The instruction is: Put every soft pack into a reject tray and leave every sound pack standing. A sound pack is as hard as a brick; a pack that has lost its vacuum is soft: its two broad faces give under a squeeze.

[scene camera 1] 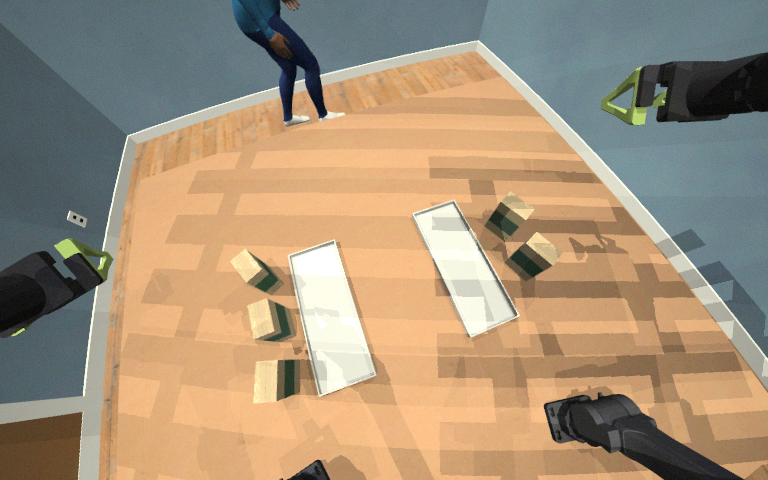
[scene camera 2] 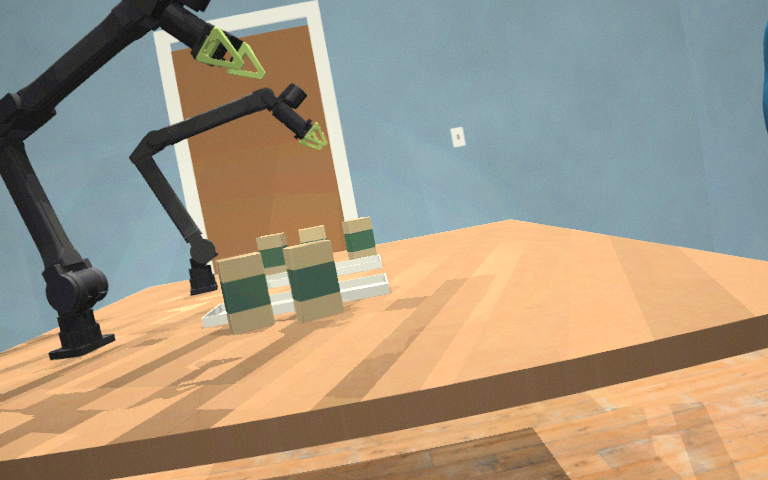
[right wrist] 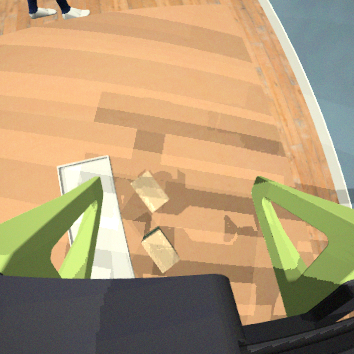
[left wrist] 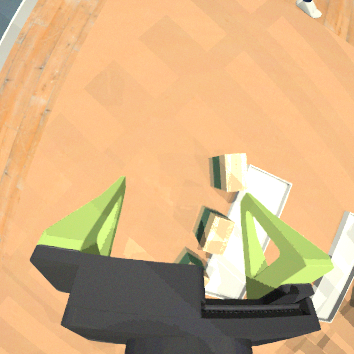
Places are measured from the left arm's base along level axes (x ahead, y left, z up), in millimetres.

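Where they show: left gripper, fingertip midpoint: (scene camera 1: 82, 272) (scene camera 2: 323, 146) (left wrist: 185, 189); right gripper, fingertip midpoint: (scene camera 1: 628, 103) (scene camera 2: 253, 71) (right wrist: 180, 184); left arm's base, origin of the base link: (scene camera 2: 204, 290); right arm's base, origin of the base link: (scene camera 1: 570, 417) (scene camera 2: 84, 349).
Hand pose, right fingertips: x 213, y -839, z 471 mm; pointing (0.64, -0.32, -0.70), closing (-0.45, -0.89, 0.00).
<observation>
Things, the pixels of their top centre, and the offset from my right fingertips.
- left tray, middle of its top: (scene camera 1: 327, 309) (scene camera 2: 314, 269) (left wrist: 245, 237) dz -449, dx +122, dy +586 mm
- far pack, middle of its top: (left wrist: 236, 171) (scene camera 1: 245, 265) (scene camera 2: 355, 219) dz -330, dx +302, dy +695 mm
- middle pack, middle of its top: (left wrist: 218, 236) (scene camera 1: 260, 318) (scene camera 2: 311, 227) dz -330, dx +157, dy +711 mm
- right tray, middle of its top: (scene camera 2: 298, 294) (right wrist: 94, 229) (scene camera 1: 462, 260) (left wrist: 341, 270) dz -449, dx +21, dy +189 mm
- upper pack, middle of its top: (scene camera 2: 306, 244) (right wrist: 149, 190) (scene camera 1: 517, 205) dz -330, dx +37, dy +10 mm
- lower pack, middle of its top: (scene camera 2: 237, 256) (right wrist: 160, 251) (scene camera 1: 544, 248) dz -330, dx -92, dy +48 mm
Five upright beige packs with green bands stand on the table. Left of the left tray (scene camera 1: 331, 316) (scene camera 2: 359, 264) stand a far pack (scene camera 1: 254, 271) (scene camera 2: 359, 237) (left wrist: 228, 172), a middle pack (scene camera 1: 270, 320) (left wrist: 214, 231) and a near pack (scene camera 1: 276, 380) (scene camera 2: 271, 251), partly hidden in the left wrist view. Right of the right tray (scene camera 1: 465, 268) (scene camera 2: 365, 287) (right wrist: 112, 240) stand an upper pack (scene camera 1: 509, 215) (scene camera 2: 314, 281) (right wrist: 150, 191) and a lower pack (scene camera 1: 533, 255) (scene camera 2: 246, 292) (right wrist: 160, 249). Both trays are empty. My left gripper (scene camera 2: 321, 144) (left wrist: 185, 189) and right gripper (scene camera 2: 252, 72) (right wrist: 178, 178) are open, high above the packs. Softness cannot be seen.
A person (scene camera 1: 300, 62) stands beyond the table's far edge in scene camera 1. The arm bases (scene camera 2: 82, 333) (scene camera 2: 202, 277) stand on the table. The two trays lie side by side with a gap between them, between the two groups of packs.
</observation>
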